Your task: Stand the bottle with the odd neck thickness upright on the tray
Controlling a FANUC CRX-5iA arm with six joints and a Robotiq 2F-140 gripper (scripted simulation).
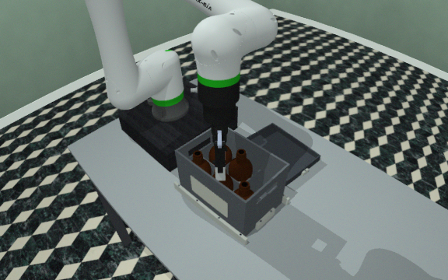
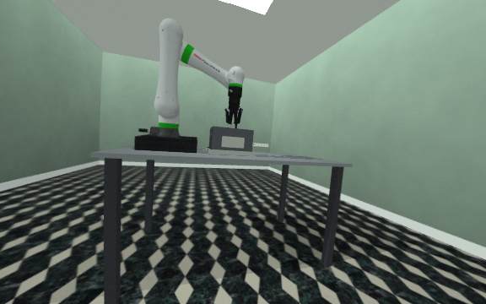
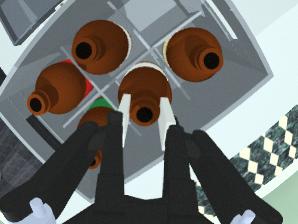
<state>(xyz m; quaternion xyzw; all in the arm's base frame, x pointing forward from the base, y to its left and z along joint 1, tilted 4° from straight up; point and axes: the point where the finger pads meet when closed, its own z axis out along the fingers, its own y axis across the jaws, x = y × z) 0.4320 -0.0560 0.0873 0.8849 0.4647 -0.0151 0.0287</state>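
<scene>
My gripper is now 90 mm above the brown bottle. Round my hand: glass bottle (100 mm behind, 90 mm below, 70 mm to the left); then crate (90 mm below, 40 mm to the left, 10 mm behind); then dark grey tray (300 mm to the left, 160 mm below, 60 mm behind).
</scene>
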